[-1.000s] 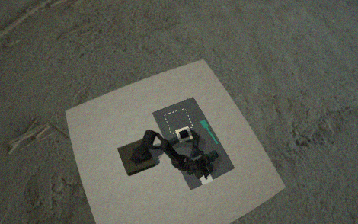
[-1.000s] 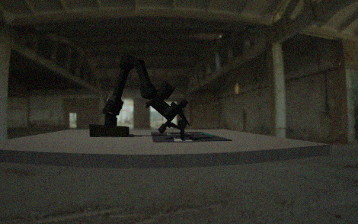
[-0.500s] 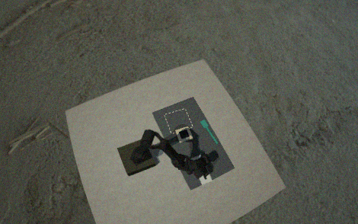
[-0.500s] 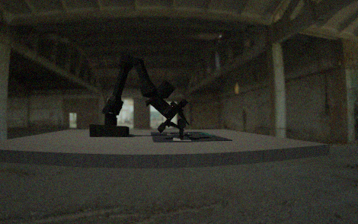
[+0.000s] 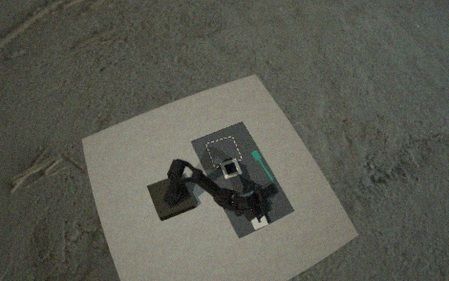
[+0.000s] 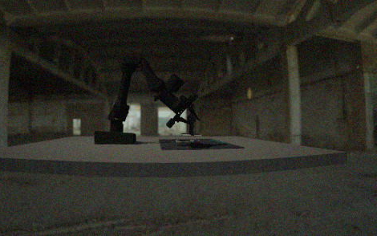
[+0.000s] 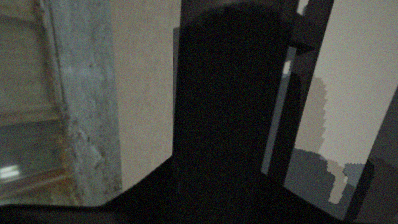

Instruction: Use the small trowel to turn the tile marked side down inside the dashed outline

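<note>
Right now the dark grey mat is 5 cm ahead of my gripper tip, 20 cm to the left of it and 12 cm below it. From my gripper tip the other things lie so: small green trowel (19 cm ahead, 20 cm to the left, 10 cm below); then tile (2 cm ahead, 27 cm to the left, 10 cm below).
</note>
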